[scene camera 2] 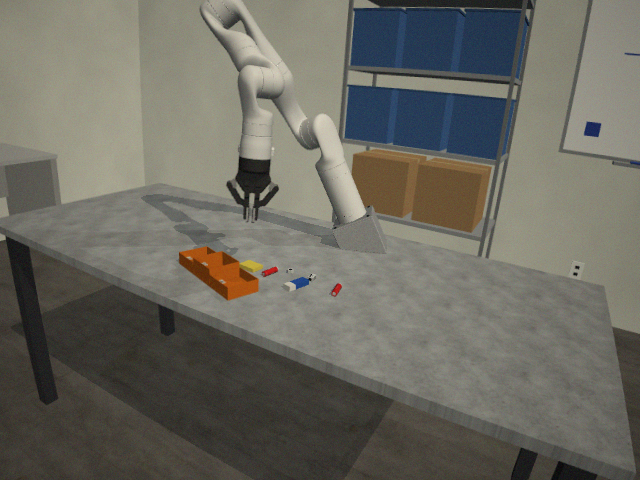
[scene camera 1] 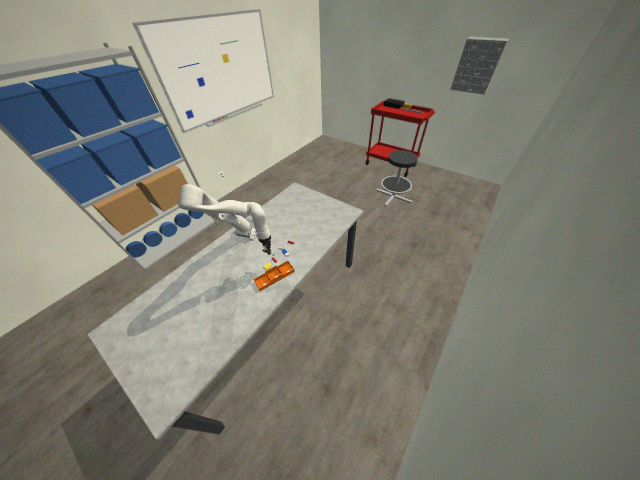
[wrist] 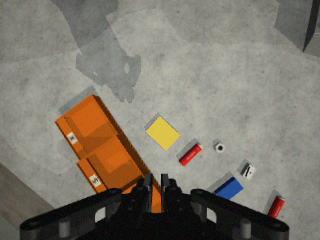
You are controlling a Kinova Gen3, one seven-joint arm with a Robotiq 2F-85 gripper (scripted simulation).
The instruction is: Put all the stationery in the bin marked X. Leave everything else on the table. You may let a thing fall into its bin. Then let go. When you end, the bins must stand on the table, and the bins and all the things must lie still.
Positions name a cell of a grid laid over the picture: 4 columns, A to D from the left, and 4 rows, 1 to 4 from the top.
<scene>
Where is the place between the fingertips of my gripper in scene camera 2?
At B2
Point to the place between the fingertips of my gripper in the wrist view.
B4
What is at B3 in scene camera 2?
An orange bins.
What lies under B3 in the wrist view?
An orange bins.
</scene>
